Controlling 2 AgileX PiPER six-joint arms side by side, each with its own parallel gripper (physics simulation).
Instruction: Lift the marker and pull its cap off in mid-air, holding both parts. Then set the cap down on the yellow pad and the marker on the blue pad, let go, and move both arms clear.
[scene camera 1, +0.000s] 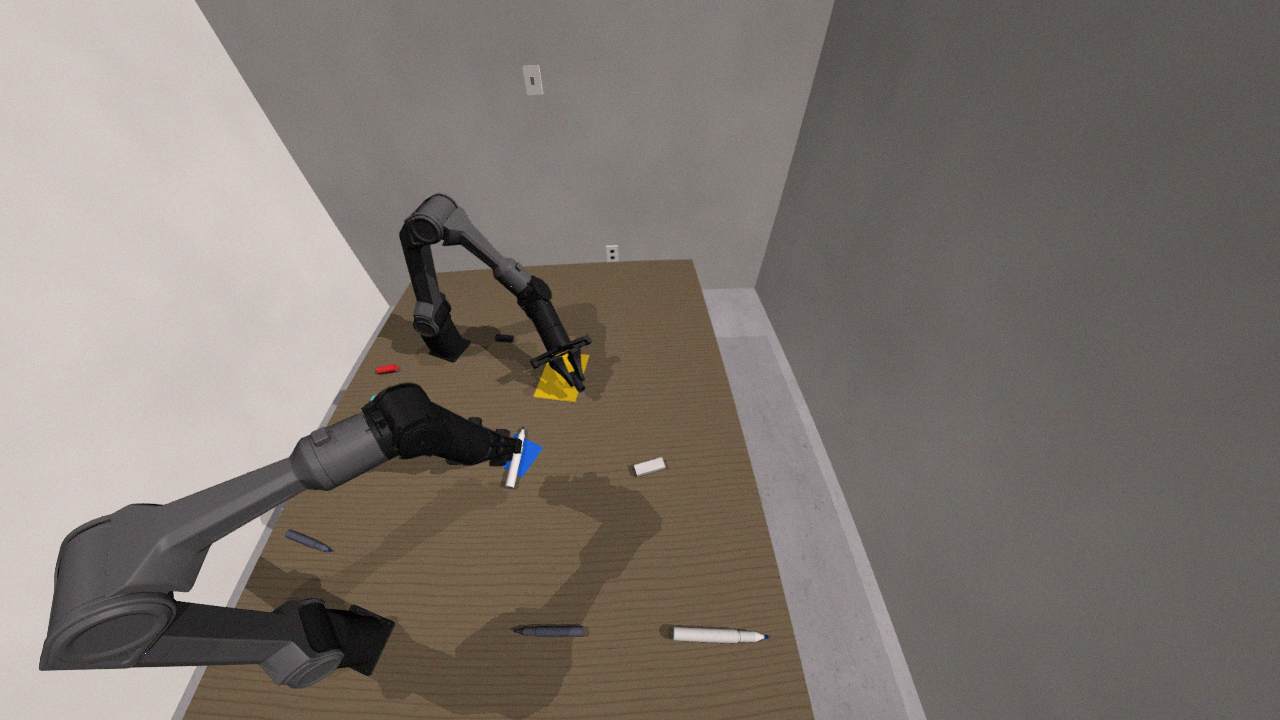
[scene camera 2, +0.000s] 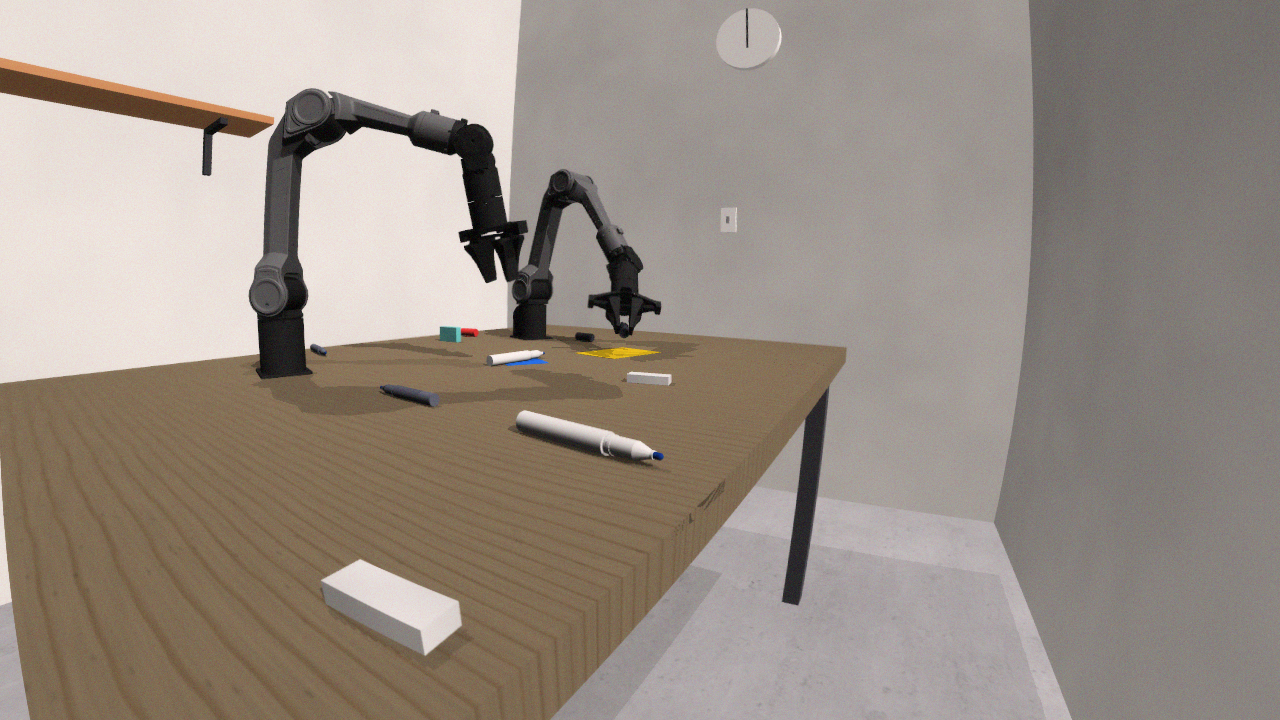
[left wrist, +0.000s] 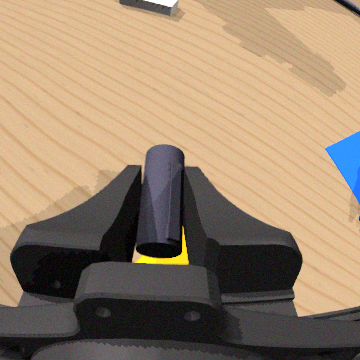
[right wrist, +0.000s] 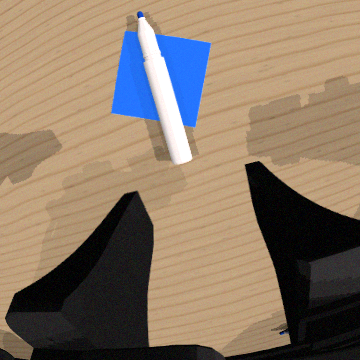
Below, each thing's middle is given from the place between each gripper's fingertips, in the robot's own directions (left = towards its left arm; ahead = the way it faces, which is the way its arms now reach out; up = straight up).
Scene:
My right hand is 1 cm past the blue pad (right wrist: 185, 59), 6 cm to the right of it and 14 cm above it. Round my right hand: yellow pad (scene camera 1: 552, 385) (7 cm ahead, 27 cm to the left, 14 cm below).
Right now the yellow pad is 7 cm to the left of my left hand, 5 cm below it and 5 cm behind it. From my left hand the other things lie so: blue pad (14 cm to the right, 13 cm behind, 5 cm below).

